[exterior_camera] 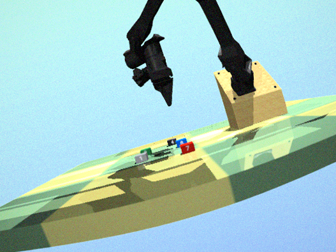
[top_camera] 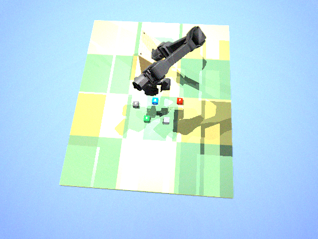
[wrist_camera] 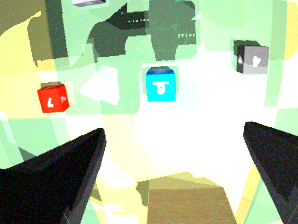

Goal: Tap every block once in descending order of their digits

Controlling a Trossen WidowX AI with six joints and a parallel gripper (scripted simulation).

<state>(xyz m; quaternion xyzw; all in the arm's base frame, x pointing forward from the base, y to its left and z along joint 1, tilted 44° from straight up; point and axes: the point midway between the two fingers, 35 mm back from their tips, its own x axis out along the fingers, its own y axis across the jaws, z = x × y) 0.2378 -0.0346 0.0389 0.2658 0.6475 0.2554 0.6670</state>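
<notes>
My gripper tip is 150 mm to the right of the red block, 120 mm above it and 10 mm past it. The rest, counted from my gripper tip: green block 120 mm below, 110 mm ahead, 30 mm to the right; black block 120 mm below, 100 mm to the right, 30 mm ahead; blue block 120 mm below, 10 mm to the left.
</notes>
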